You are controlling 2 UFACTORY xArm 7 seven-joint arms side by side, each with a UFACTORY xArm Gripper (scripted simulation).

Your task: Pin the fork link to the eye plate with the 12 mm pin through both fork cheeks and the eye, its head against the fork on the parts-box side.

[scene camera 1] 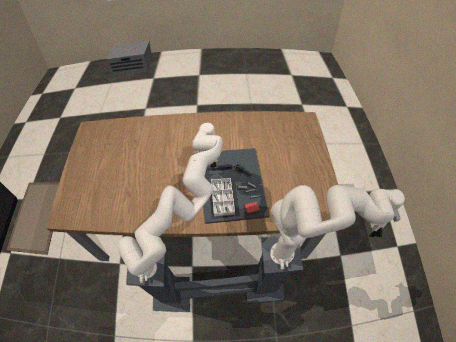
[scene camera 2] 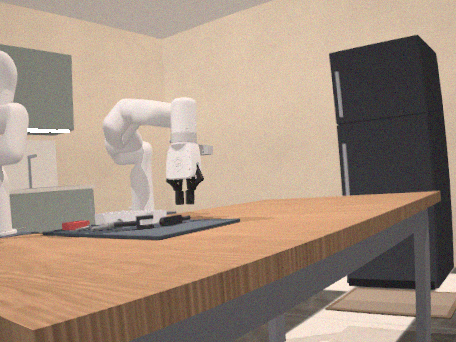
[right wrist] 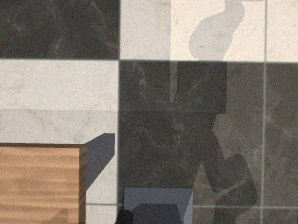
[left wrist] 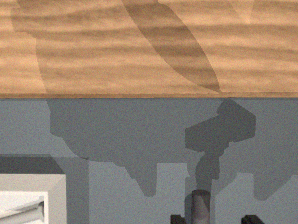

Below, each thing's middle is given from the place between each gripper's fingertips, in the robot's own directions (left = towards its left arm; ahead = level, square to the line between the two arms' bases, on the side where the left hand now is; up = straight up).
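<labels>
My right hand is 24 cm above the dark mat point(scene camera 1: 246, 157) at the moment, and it's 59 cm to the right of the mat and 49 cm short of it.
As for my left gripper point(scene camera 2: 184, 204), it's 8 cm above the mat, 10 cm past it and 9 cm to the left of it.
</labels>
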